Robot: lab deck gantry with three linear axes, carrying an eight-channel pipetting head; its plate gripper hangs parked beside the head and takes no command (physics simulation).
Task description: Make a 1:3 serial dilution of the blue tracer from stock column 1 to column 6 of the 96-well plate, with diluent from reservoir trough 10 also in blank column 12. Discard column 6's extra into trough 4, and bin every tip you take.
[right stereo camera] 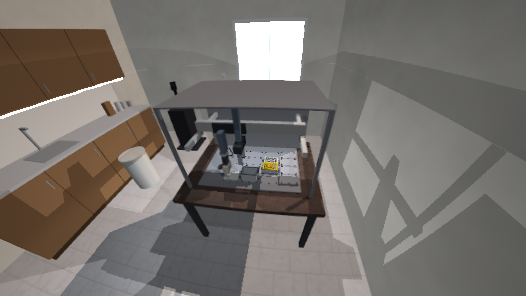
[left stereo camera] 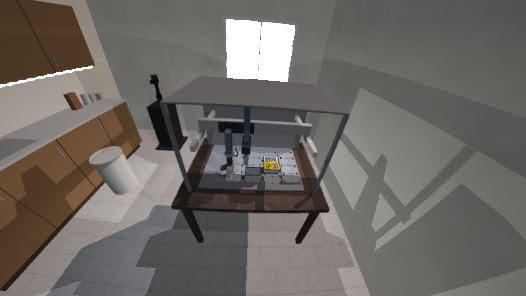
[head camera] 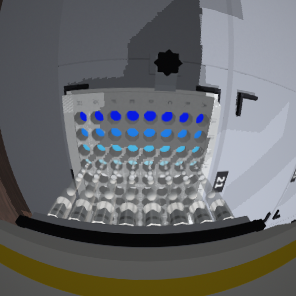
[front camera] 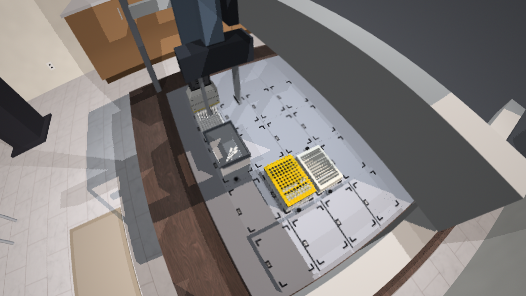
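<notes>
The 96-well plate (front camera: 212, 121) (head camera: 145, 96) lies below the pipetting head (front camera: 203, 96). In the head view, column 1 is deep blue, column 2 mid blue, column 3 light blue and column 4 pale cyan, partly hidden. Clear tips on the eight channels reach down around column 4; their exact ends and contents are hard to tell. The yellow tip rack (front camera: 300, 198) keeps tips at its near end. The white reservoir (front camera: 332, 183) stands beside it; its trough levels cannot be read. Loose white tips lie in the grey bin (front camera: 240, 139). My parked gripper (front camera: 223, 107) has its two fingers apart, empty.
The bin stands between the plate and the tip rack. Numbered deck slots with black corner marks surround the labware. Corner posts and a roof frame the wooden table (left stereo camera: 250, 201) (right stereo camera: 250, 204). The gantry beam (left stereo camera: 272, 124) crosses above the deck.
</notes>
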